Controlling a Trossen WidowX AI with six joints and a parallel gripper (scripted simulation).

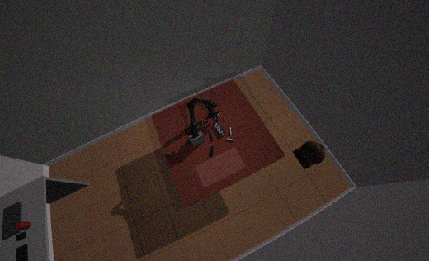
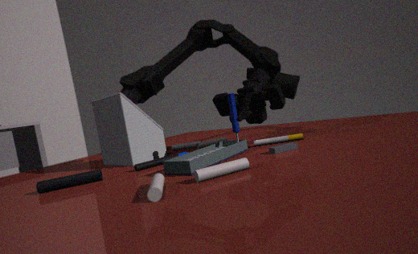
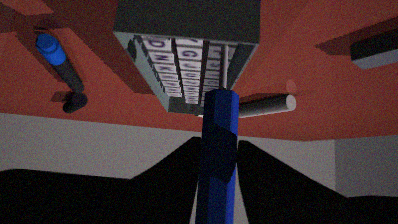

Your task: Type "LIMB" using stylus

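My gripper tip is now 110 mm short of the small grey block and 70 mm above it. From my gripper tip the other things lie so: yellow-tipped pen (100 mm to the left, 70 mm below, 60 mm ahead); blue stylus (10 mm below); L key (130 mm to the right, 60 mm below, 10 mm behind).
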